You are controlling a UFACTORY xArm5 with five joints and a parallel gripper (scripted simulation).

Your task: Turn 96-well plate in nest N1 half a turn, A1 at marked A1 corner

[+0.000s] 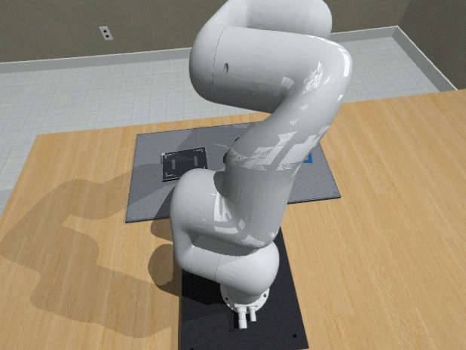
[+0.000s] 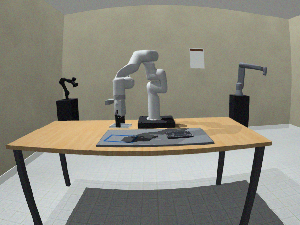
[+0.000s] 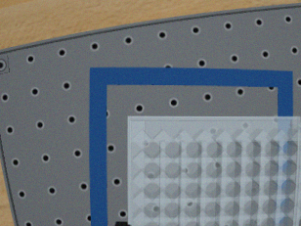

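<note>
My hand is 370 mm to the right of the plate nest, 90 mm above it and 50 mm past it. From my hand the other things lie so: white 96-well plate: 10 mm below; A1 label: 450 mm to the left, 80 mm below, 10 mm behind.
</note>
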